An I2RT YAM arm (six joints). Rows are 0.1 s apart.
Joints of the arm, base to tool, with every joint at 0 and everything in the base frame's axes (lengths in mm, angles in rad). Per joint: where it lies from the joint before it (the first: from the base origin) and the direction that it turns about. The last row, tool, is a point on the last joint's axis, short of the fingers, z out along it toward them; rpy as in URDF.
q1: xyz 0.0 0.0 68.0 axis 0 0 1
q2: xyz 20.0 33.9 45.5 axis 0 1 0
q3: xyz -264.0 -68.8 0.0 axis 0 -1 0
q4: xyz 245.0 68.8 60.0 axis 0 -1 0
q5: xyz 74.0 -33.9 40.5 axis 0 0 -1
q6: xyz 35.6 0.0 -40.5 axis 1 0 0
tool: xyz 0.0 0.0 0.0 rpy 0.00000 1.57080 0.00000
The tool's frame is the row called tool.
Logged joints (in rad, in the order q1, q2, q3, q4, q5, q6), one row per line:
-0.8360, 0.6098, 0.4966, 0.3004, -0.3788, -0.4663
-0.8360, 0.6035, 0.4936, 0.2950, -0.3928, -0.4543
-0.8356, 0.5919, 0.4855, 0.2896, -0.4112, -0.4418
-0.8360, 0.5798, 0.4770, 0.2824, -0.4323, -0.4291
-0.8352, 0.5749, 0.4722, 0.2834, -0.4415, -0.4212
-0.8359, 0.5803, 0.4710, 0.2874, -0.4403, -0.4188
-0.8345, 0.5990, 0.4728, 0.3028, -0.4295, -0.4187
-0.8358, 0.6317, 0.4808, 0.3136, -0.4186, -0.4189
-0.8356, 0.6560, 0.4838, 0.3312, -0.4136, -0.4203
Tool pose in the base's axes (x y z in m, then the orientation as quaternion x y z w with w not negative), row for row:
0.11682, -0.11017, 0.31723, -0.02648, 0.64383, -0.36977, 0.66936
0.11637, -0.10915, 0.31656, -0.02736, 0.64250, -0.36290, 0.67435
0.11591, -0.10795, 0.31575, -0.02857, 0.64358, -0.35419, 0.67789
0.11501, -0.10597, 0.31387, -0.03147, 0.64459, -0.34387, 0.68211
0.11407, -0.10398, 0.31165, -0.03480, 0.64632, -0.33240, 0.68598
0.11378, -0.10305, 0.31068, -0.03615, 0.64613, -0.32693, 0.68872
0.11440, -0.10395, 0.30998, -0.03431, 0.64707, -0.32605, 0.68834
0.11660, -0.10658, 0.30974, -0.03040, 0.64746, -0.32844, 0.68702
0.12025, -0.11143, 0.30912, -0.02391, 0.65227, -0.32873, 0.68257
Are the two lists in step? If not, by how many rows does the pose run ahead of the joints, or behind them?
The pose runs 1 row behind the joints: the pose in row i belongs to the joints in row i - 1.
